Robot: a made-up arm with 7 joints. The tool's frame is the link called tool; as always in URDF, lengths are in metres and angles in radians.
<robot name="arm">
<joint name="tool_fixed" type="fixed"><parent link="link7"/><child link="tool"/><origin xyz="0 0 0" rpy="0 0 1.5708"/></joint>
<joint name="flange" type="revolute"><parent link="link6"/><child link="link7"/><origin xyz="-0.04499 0.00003 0.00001" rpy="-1.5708 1.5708 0"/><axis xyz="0 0 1"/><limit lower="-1.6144" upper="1.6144" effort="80" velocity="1.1"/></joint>
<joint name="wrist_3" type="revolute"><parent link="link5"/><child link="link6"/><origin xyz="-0.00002 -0.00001 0.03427" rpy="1.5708 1.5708 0"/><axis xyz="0 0 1"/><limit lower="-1.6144" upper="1.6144" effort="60" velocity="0.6"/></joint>
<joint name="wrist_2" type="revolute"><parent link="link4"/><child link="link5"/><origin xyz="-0.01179 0.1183 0.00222" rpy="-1.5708 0 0"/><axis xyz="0 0 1"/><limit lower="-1.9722" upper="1.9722" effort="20" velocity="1.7"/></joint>
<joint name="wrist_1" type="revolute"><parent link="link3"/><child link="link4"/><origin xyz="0.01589 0 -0.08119" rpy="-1.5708 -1.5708 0"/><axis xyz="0 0 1"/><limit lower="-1.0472" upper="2.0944" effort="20" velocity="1"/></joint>
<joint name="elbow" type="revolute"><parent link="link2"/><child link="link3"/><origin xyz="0.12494 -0.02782 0.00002" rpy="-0.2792 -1.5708 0"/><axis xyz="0 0 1"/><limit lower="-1.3" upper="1.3" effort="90" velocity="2.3"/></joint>
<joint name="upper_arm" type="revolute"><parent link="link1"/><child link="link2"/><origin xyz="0.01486 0.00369 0.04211" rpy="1.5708 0 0.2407"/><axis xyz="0 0 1"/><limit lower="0" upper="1.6" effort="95" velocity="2.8"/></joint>
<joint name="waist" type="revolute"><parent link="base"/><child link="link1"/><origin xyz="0 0 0" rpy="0.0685 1.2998 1.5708"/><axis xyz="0 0 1"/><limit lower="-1.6" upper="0.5" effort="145" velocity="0.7"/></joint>
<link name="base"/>
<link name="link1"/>
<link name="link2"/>
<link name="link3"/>
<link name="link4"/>
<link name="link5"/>
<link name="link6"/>
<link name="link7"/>
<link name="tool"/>
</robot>
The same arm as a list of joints. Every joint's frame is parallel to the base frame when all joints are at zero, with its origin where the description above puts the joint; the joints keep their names.
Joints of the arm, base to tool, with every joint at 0 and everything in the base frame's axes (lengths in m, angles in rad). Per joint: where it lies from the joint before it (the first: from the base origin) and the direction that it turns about. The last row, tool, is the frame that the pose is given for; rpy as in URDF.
waist: axis 0.068403 0.961235 0.26711 origin 0.0000 0.0000 0.0000
upper_arm: axis 0.968889 -0.0002 -0.247497 origin -0.0008 0.0447 -0.0030
elbow: axis 0.247497 -0.0001 0.968889 origin -0.0316 0.0077 -0.1238
wrist_1: axis 0.0003 1 0 origin -0.0047 0.0000 -0.0826
wrist_2: axis 0.968889 -0.0002 -0.247497 origin 0.1117 0.0022 -0.0407
wrist_3: axis 0.0003 1 0 origin 0.0332 0.0000 -0.0085
flange: axis 0.247497 -0.0001 0.968889 origin 0.0436 0.0000 -0.0111
tool: origin 0.0000 0.0000 0.0000 rpy 0.0000 0.2501 -0.0002
Joint limits (rad, base to tool): -1.6000..0.5000 0.0000..1.6000 -1.3000..1.3000 -1.0472..2.0944 -1.9722..1.9722 -1.6144..1.6144 -1.6144..1.6144

